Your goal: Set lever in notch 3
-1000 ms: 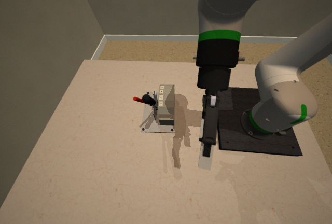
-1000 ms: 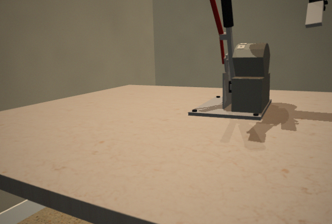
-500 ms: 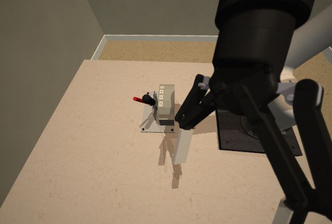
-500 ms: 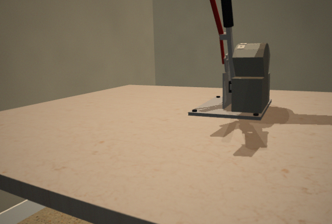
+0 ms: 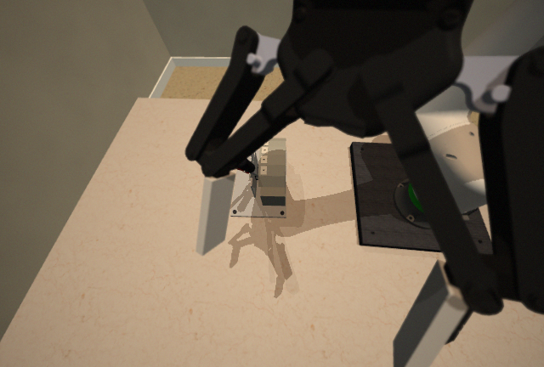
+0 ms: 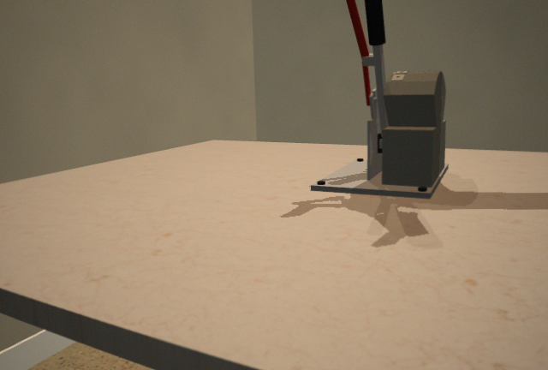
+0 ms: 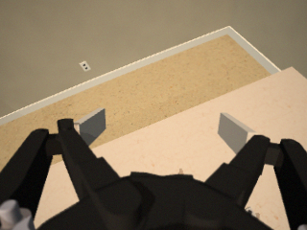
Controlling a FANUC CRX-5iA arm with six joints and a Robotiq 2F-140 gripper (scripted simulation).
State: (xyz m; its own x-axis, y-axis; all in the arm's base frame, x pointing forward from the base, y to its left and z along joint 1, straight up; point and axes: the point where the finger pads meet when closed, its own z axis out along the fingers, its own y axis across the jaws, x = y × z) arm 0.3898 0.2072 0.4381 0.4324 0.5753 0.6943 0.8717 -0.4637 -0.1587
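Right now my hand is 280 mm above the red bar, 250 mm to the left of it and 100 mm short of it.
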